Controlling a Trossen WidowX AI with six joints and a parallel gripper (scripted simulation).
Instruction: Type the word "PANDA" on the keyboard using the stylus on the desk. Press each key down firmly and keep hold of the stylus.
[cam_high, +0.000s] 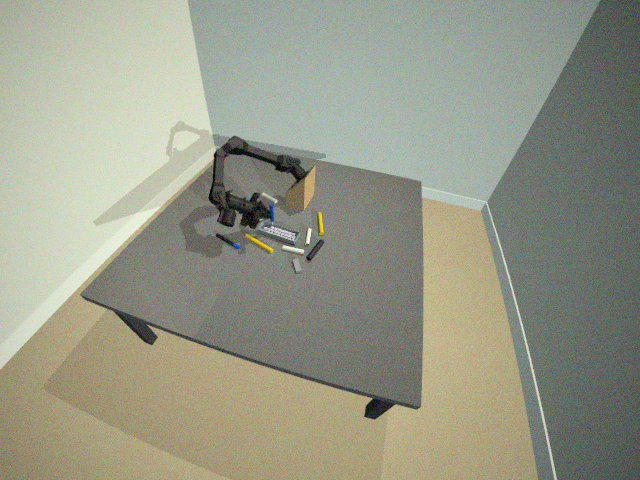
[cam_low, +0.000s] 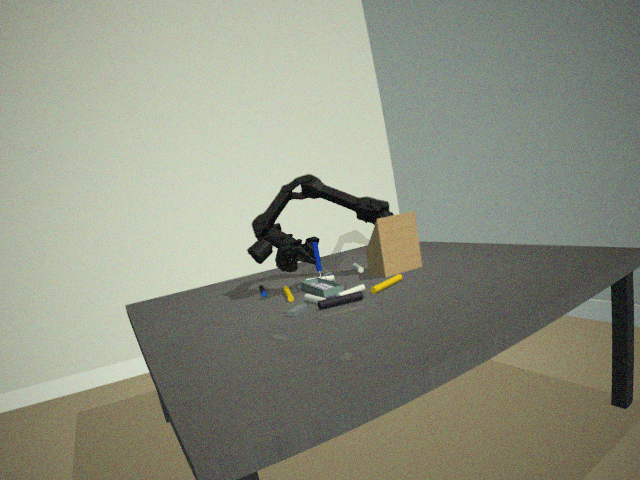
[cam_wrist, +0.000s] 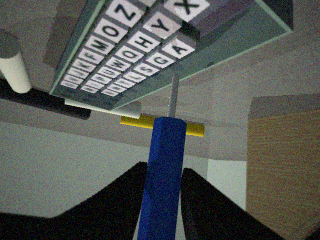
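The blue stylus is 10 mm below my gripper tip. From my gripper tip the other things lie so: stylus tip: 50 mm below; then black-and-blue pen: 150 mm ahead, 140 mm to the right, 80 mm below; then black cylinder: 70 mm ahead, 230 mm to the left, 70 mm below.
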